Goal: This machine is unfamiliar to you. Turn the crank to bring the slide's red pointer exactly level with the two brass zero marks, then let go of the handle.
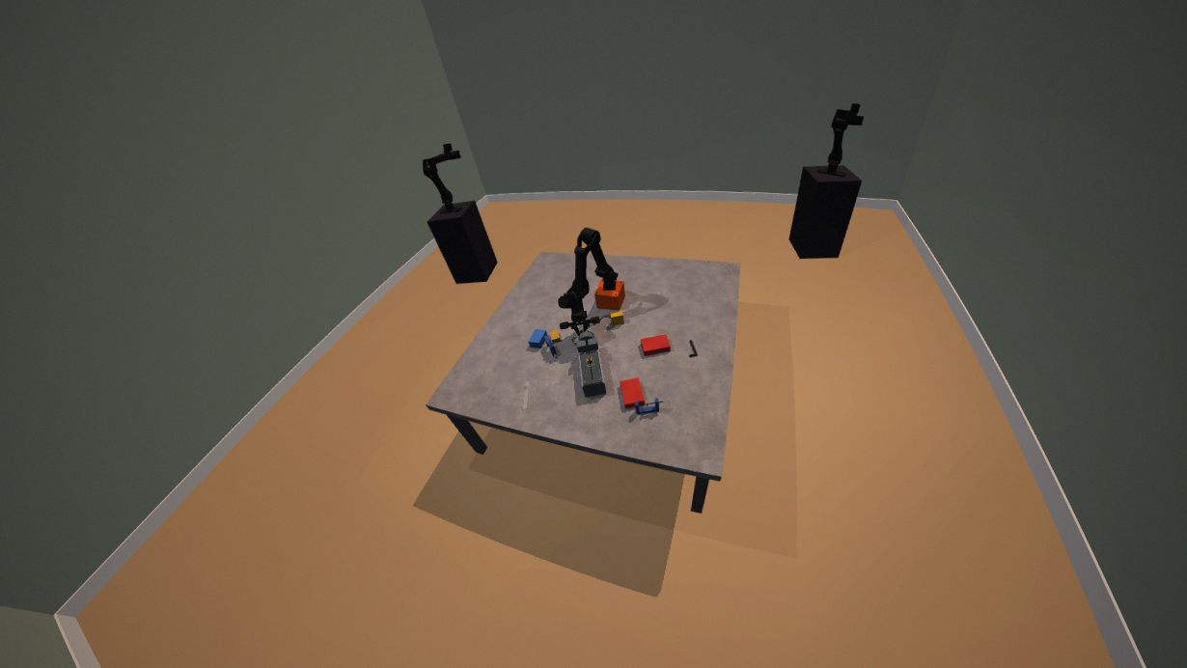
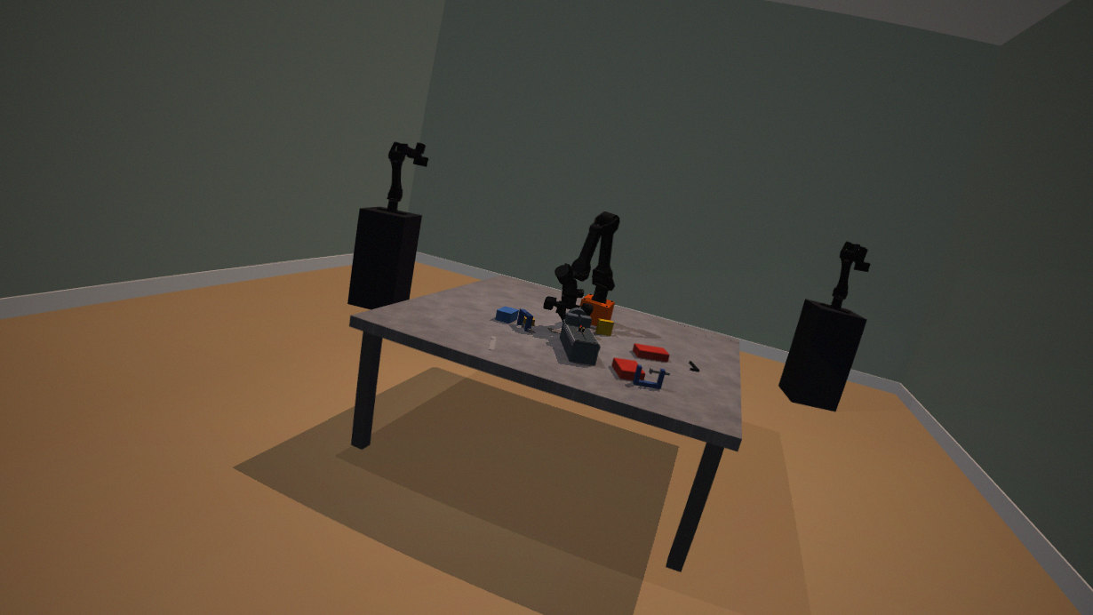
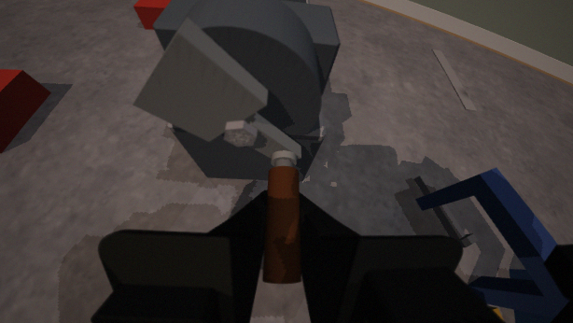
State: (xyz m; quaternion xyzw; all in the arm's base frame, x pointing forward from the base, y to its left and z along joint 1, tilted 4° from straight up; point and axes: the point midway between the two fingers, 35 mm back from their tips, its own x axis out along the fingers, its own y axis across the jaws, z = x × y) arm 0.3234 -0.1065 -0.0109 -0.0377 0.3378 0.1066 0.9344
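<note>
The red pointer lies 140 mm ahead of my gripper tip, 50 mm to the left of it and 40 mm above it. Round my gripper tip: yellow cube: 170 mm behind, 150 mm to the left, 20 mm below; then blue block: 240 mm to the right, 50 mm behind, 20 mm below; then brown crank handle: 20 mm behind, 20 mm above.
</note>
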